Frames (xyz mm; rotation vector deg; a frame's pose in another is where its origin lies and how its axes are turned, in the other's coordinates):
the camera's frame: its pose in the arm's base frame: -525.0 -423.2 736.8 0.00 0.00 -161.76
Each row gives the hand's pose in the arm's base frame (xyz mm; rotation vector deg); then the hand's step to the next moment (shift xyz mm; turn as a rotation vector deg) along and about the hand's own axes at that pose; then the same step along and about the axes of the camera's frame.
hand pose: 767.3 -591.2 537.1 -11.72 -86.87 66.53
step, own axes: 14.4 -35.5 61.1 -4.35 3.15 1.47
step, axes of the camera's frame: 49.9 26.5 44.8 1.85 1.71 -4.97
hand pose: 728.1 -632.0 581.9 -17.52 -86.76 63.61
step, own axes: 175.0 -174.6 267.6 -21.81 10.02 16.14
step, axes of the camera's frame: 235.4 14.7 277.7 16.70 13.52 -19.36
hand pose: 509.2 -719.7 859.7 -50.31 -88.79 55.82
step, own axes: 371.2 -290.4 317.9 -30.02 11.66 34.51
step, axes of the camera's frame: 315.8 -289.6 373.6 35.38 17.24 -26.06
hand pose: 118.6 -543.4 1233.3 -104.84 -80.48 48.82
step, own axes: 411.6 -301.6 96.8 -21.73 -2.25 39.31
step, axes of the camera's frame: 0.3 -496.4 152.9 41.00 3.42 -18.15
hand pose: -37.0 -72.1 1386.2 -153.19 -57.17 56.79
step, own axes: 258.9 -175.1 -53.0 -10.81 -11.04 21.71
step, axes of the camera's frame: -175.2 -260.9 -41.8 24.45 -7.49 -7.51
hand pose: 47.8 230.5 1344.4 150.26 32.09 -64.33
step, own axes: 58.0 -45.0 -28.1 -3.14 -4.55 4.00
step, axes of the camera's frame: -53.9 -50.9 -26.2 5.61 -3.82 -0.70
